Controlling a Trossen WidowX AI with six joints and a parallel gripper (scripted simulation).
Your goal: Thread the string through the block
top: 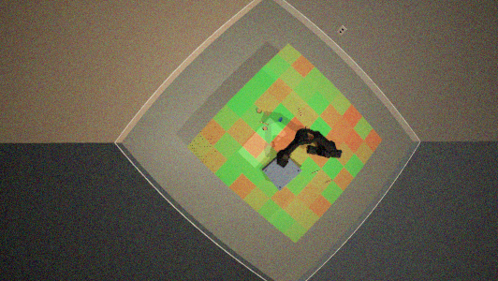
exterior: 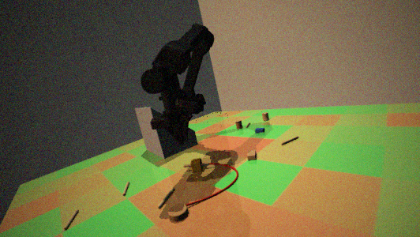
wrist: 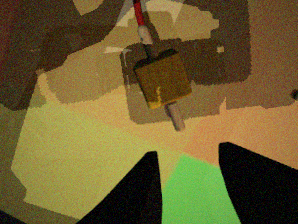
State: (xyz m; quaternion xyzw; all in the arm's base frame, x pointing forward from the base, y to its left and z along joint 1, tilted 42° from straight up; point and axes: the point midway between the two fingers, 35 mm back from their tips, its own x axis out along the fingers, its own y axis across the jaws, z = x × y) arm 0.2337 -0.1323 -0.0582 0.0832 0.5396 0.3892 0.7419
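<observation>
Now: the yellow wooden block 1 cm ahead of my gripper tip, 1 cm to the left of it and 8 cm below it. Round my gripper tip: thin wooden stick: 2 cm ahead, 2 cm to the left, 8 cm below; then round wooden button: 14 cm ahead, 15 cm to the right, 8 cm below; then blue piece: 2 cm ahead, 36 cm to the left, 8 cm below.
</observation>
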